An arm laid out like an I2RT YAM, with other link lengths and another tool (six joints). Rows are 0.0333 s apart.
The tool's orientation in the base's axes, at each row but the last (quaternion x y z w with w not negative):
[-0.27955 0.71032 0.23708 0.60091]
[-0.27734 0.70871 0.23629 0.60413]
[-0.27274 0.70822 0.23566 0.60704]
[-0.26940 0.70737 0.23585 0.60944]
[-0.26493 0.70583 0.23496 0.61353]
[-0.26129 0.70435 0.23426 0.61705]
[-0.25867 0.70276 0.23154 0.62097]
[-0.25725 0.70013 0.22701 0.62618]
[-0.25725 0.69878 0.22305 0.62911]
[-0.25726 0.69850 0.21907 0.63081]
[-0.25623 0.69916 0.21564 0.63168]
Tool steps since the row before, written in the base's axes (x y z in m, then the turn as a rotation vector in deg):
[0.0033 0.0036 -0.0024 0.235 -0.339 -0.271]
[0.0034 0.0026 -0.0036 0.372 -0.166 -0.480]
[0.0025 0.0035 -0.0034 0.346 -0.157 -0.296]
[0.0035 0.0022 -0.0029 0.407 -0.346 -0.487]
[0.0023 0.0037 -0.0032 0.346 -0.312 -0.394]
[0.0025 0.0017 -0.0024 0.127 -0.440 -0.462]
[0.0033 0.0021 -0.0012 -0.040 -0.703 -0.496]
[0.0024 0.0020 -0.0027 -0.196 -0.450 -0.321]
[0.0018 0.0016 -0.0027 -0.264 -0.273 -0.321]
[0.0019 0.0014 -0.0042 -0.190 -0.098 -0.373]
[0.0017 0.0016 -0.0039 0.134 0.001 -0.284]
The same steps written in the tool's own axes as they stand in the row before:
[0.0016 0.0004 0.0052 0.277 -0.408 -0.014]
[0.0029 -0.0004 0.0048 0.449 -0.374 0.235]
[0.0027 0.0009 0.0047 0.269 -0.350 0.194]
[0.0023 -0.0007 0.0045 0.469 -0.532 0.141]
[0.0026 0.0012 0.0046 0.380 -0.466 0.106]
[0.0020 -0.0004 0.0033 0.480 -0.419 -0.133]
[0.0007 -0.0006 0.0040 0.550 -0.510 -0.424]
[0.0023 0.0000 0.0034 0.369 -0.216 -0.401]
[0.0024 0.0001 0.0027 0.361 -0.037 -0.340]
[0.0039 0.0000 0.0028 0.393 0.052 -0.167]
[0.0036 0.0003 0.0027 0.273 -0.077 0.135]

